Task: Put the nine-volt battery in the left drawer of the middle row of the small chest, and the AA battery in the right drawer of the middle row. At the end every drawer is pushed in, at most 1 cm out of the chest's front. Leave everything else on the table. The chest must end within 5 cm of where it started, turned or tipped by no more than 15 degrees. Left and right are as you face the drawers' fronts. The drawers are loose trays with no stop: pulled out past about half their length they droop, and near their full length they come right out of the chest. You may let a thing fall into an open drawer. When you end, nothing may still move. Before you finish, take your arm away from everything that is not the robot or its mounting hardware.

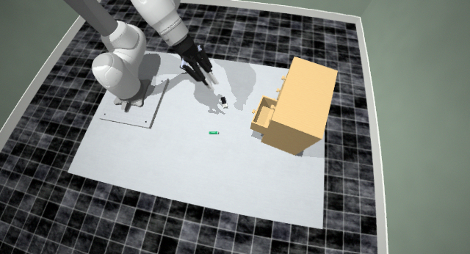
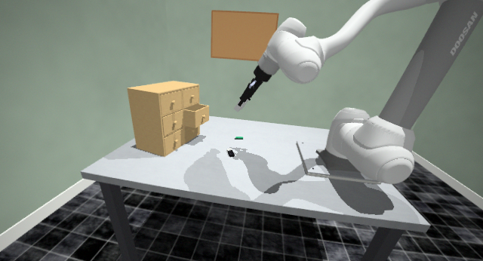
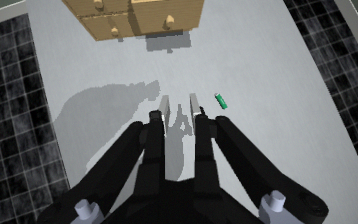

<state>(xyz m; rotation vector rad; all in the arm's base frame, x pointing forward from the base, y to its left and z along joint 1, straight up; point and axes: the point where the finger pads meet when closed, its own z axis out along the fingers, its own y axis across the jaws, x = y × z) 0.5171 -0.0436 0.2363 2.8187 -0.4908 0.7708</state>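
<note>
The green AA battery is 150 mm to the right of my hand and 250 mm below it. The rest, counted from my hand: green nine-volt battery 390 mm ahead, 10 mm to the right, 140 mm below.
</note>
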